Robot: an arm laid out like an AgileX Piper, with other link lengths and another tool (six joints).
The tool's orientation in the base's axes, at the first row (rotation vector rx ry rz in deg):
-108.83, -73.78, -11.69
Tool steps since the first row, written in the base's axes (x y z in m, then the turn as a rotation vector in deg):
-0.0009, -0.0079, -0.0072, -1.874, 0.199, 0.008
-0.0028, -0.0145, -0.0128, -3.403, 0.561, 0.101
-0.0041, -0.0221, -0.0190, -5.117, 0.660, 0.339
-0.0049, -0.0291, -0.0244, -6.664, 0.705, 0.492
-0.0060, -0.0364, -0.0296, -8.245, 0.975, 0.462
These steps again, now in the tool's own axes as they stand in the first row. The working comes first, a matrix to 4 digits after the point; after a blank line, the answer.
The tool's axes in the first row as the columns of a matrix, in the base's axes (used below as rounded here):
0.4655, 0.8350, -0.2935
0.7034, -0.1477, 0.6953
0.5372, -0.5301, -0.6560

-0.0098, 0.0042, -0.0005, -0.728, -1.598, 0.683
-0.0184, 0.0066, -0.0009, -1.135, -2.978, 1.323
-0.0277, 0.0099, -0.0017, -1.736, -4.550, 1.738
-0.0359, 0.0131, -0.0028, -2.342, -5.929, 2.123
-0.0443, 0.0161, -0.0041, -2.904, -7.273, 2.795

